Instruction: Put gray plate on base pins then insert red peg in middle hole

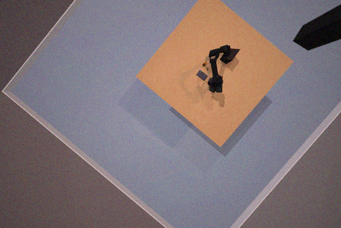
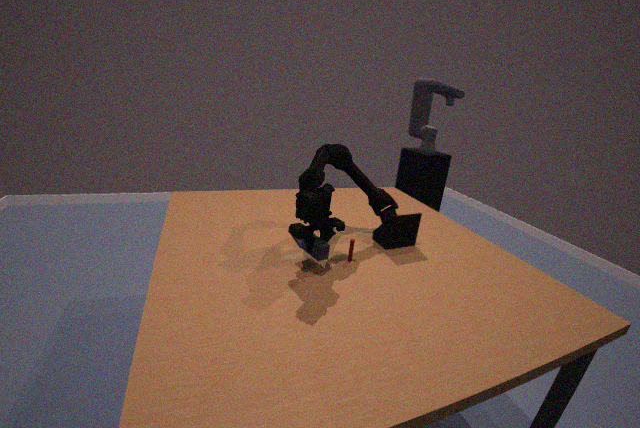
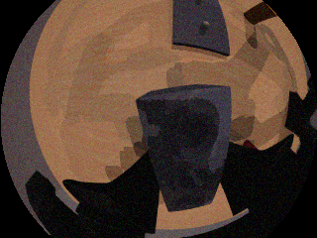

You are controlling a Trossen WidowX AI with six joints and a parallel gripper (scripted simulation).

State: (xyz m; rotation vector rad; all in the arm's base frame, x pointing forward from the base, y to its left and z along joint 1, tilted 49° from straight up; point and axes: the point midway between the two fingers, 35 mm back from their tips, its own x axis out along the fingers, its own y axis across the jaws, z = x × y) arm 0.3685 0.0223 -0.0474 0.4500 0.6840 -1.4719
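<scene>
The base is 15 cm to the right of my gripper tip, 4 cm behind it and 3 cm below it. From my gripper tip the other things lie so: gray plate: 3 cm above; then red peg: 12 cm behind, 3 cm to the left.
</scene>
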